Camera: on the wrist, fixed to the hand. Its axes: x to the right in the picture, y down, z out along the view.
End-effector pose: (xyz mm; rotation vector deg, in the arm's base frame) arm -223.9 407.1 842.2 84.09 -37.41 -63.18
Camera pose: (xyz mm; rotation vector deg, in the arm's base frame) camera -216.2 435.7 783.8 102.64 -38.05 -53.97
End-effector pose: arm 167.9 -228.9 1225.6 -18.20 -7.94 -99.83
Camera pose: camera 106.3 -217.7 1206.4 1.57 -14.48 -101.22
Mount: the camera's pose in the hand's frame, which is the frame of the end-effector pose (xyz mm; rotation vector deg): -5.9 -60.8 -23.6 15.18 9.72 -2.82
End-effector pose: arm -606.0 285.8 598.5 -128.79 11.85 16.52
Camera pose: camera -593.6 306.5 659.4 -115.20 15.07 2.28
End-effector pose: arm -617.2 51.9 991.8 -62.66 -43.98 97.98
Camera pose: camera -572.1 69.3 1035.9 -57.94 -25.41 91.74
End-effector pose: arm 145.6 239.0 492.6 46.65 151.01 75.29
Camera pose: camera 117.8 189.4 460.1 -36.73 -159.65 -57.75
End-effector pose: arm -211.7 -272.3 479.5 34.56 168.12 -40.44
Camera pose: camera -229.2 -313.6 527.3 -33.18 -157.31 57.61
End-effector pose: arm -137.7 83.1 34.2 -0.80 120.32 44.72
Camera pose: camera -134.1 20.1 16.7 0.70 134.12 27.55
